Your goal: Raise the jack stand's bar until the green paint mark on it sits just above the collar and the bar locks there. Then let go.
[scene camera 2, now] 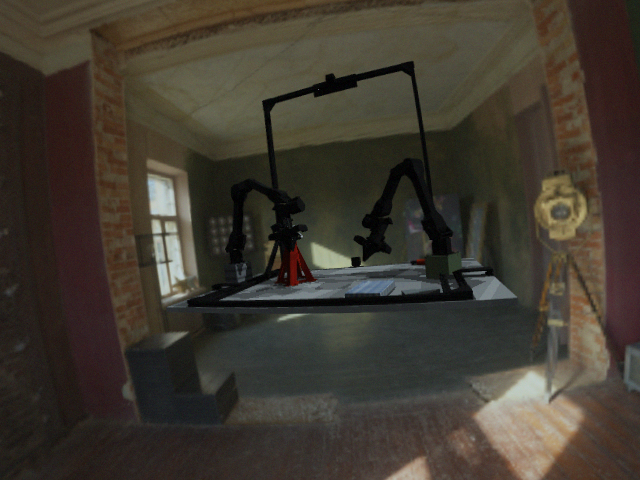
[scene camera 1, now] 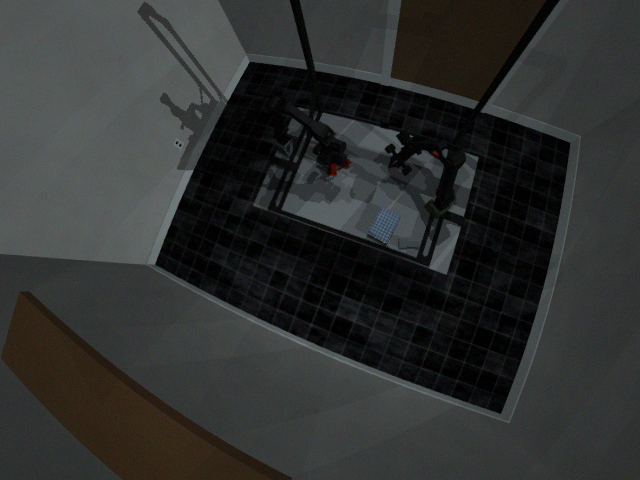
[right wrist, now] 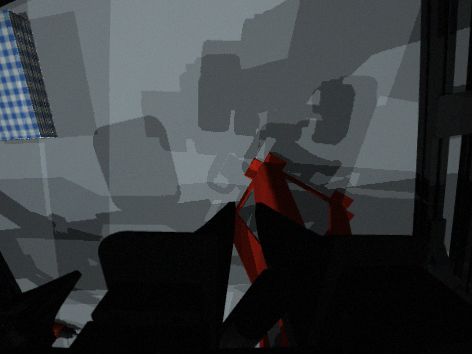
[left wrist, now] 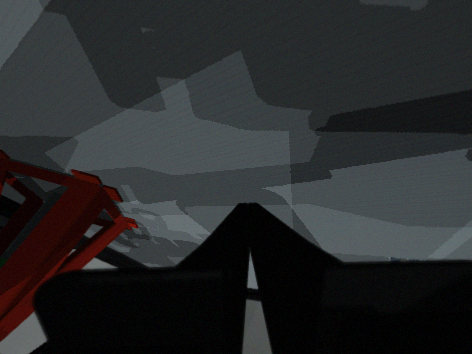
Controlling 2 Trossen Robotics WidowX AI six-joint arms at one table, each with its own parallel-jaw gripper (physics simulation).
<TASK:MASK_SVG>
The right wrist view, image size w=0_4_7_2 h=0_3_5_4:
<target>left gripper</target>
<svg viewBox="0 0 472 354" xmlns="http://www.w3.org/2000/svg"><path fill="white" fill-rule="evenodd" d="M82 274L75 270L18 295L9 286L0 283L0 346L50 348L56 341L55 332L53 331L55 317Z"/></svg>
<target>right gripper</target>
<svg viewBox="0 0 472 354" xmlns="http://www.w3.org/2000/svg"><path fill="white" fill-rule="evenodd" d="M0 346L0 354L472 354L472 304L426 271L433 255L433 245L423 237L414 235L342 234L321 236L264 203L257 202L255 208L256 227L267 269L279 273L287 281L294 295L293 304L281 317L289 347L220 348L236 217L235 202L228 202L195 232L120 231L104 238L99 245L98 256L108 291L91 313L93 321L88 321L69 348Z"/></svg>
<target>blue checkered pad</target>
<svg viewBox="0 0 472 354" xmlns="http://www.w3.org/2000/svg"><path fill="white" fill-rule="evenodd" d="M0 11L0 141L58 138L30 21L8 9Z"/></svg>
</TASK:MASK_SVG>
